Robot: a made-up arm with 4 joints.
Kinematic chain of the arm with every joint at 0, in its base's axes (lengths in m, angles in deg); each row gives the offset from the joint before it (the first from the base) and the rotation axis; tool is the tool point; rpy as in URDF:
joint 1: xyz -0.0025 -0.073 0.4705 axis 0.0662 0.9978 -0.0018
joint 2: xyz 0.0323 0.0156 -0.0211 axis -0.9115 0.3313 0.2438
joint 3: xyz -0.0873 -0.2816 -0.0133 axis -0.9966 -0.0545 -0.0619
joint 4: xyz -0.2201 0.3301 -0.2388 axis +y
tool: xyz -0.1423 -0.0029 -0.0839 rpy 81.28 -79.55 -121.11
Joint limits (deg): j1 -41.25..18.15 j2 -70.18..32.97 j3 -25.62..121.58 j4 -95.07..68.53
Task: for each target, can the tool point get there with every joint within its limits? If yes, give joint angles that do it. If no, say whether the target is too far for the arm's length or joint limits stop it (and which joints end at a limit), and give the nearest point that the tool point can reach.
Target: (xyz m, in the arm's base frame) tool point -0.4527 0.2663 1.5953
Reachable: no: too far | nearest point -0.3783 -0.0396 0.6519 | short by 0.995 m
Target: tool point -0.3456 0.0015 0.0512
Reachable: yes | joints -2.85 -0.31 -1.99 -27.40
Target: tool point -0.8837 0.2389 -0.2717
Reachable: no: too far | nearest point -0.5051 0.0483 -0.2036 | short by 0.429 m
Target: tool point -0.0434 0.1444 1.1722
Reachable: no: joint limits stop it (at a limit: joint 1, joint 2, joint 3, joint 4) | nearest point -0.3783 -0.0396 0.6519 | short by 0.646 m
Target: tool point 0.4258 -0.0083 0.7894
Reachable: no: joint limits stop it (at a limit: joint 1, joint 2, joint 3, joint 4) | nearest point -0.0635 0.2765 0.5170 | short by 0.628 m
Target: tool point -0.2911 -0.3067 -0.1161
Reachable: yes | joints 2.54 -5.50 42.81 -50.48
